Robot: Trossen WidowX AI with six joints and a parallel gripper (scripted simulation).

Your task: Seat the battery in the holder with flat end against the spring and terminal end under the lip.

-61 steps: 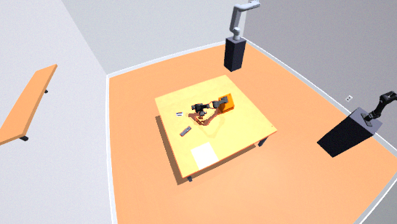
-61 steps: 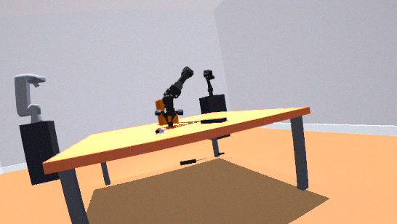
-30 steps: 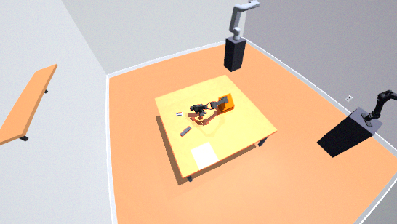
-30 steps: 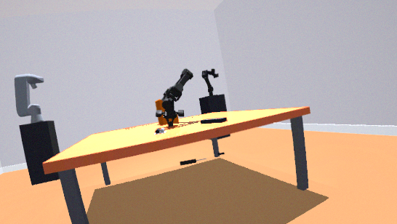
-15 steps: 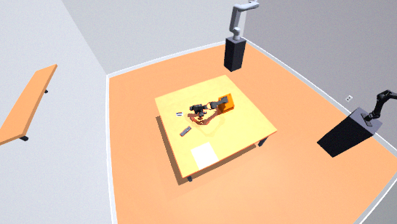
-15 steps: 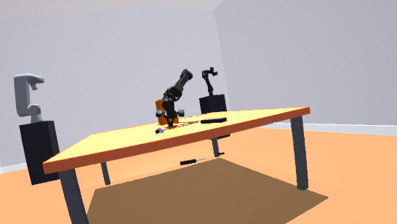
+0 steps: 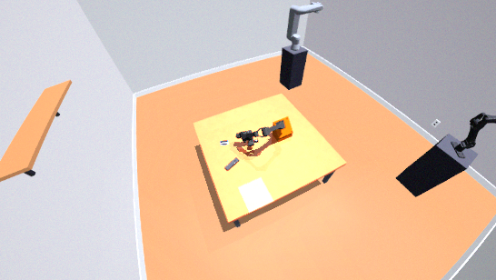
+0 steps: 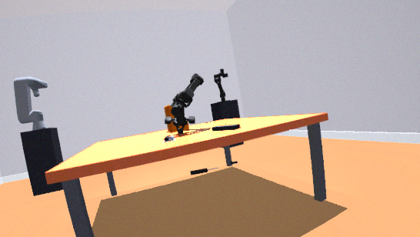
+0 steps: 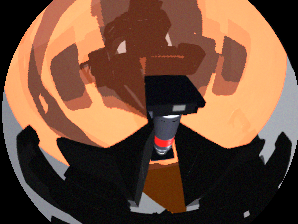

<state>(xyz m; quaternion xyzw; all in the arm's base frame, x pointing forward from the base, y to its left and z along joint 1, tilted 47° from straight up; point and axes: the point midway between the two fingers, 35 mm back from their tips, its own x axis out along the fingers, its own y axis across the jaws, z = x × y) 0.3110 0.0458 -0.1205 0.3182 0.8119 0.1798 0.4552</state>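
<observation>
The battery is 1 cm ahead of my gripper tip and 1 cm above it.
</observation>
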